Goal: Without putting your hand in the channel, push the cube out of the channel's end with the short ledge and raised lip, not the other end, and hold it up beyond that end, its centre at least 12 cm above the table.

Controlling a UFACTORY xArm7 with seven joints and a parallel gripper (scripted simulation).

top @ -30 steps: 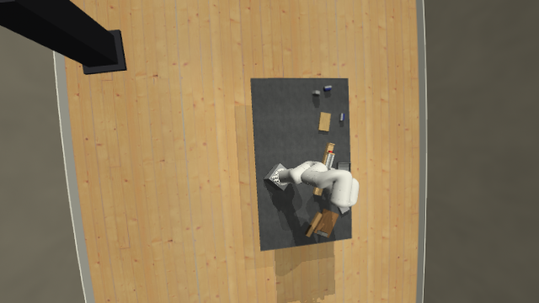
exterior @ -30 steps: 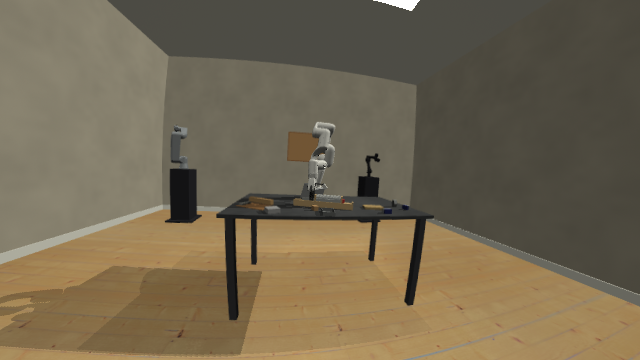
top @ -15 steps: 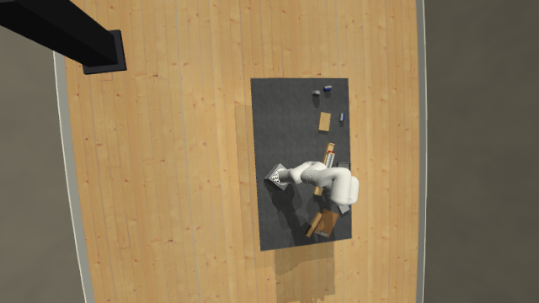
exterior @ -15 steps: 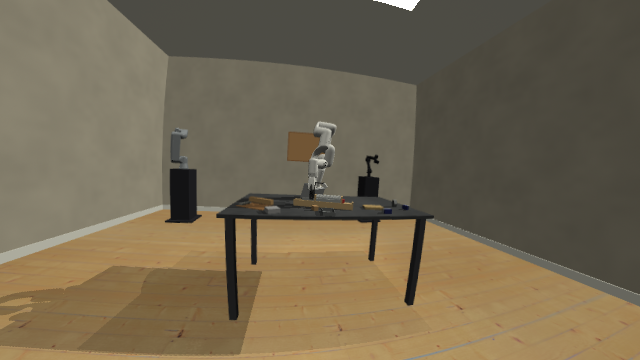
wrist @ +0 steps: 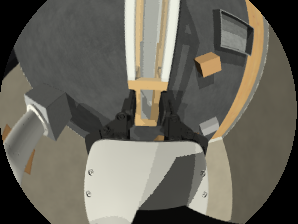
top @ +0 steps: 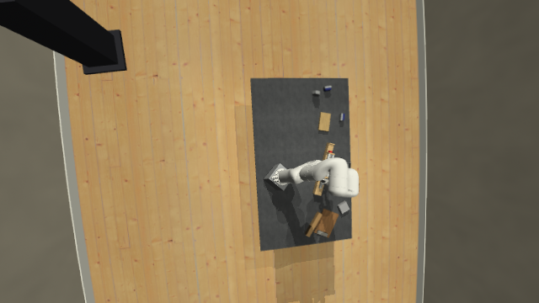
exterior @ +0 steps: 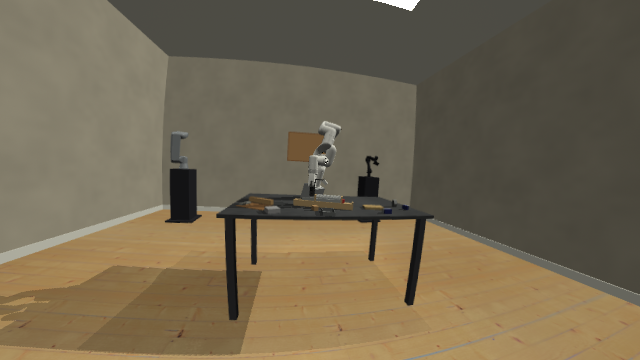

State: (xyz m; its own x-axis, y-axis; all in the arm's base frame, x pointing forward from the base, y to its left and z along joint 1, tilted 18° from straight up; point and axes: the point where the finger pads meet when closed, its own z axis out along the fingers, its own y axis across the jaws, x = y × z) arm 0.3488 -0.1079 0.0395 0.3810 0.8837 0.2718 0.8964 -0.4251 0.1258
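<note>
The red cube is 90 mm ahead of my hand, 220 mm to the left of it and 40 mm below it. Also, from my hand: small wooden block 130 mm ahead, 90 mm below; then wooden channel 50 mm ahead, 120 mm to the left, 50 mm below; then grey tray 220 mm ahead, 70 mm to the left, 90 mm below.
</note>
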